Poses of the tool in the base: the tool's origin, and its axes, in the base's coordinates. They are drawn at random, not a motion.
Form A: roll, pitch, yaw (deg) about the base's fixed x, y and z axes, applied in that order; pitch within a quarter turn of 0, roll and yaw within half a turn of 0; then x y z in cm.
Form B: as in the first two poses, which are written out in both.
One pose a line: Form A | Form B
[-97.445 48.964 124.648 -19.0 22.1 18.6] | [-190 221 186 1.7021 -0.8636 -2.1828]
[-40.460 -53.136 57.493 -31.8 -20.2 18.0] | [-318 -202 180 0.3462 -1.0642 0.8441]
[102.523 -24.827 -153.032 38.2 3.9 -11.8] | [382 39 -118 -1.8039 -0.5514 -2.8228]
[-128.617 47.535 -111.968 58.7 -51.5 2.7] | [587 -515 27 -2.8322 1.1126 2.1784]
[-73.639 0.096 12.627 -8.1 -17.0 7.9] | [-81 -170 79 -1.2786 -0.2108 0.0646]
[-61.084 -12.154 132.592 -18.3 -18.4 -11.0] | [-183 -184 -110 0.9545 -0.6132 2.5133]
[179.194 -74.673 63.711 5.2 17.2 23.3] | [52 172 233 -1.8695 0.4553 -1.4401]
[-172.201 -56.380 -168.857 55.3 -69.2 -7.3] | [553 -692 -73 2.6516 -0.8999 2.6337]
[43.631 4.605 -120.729 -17.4 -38.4 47.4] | [-174 -384 474 -0.3972 -0.6723 -2.2797]
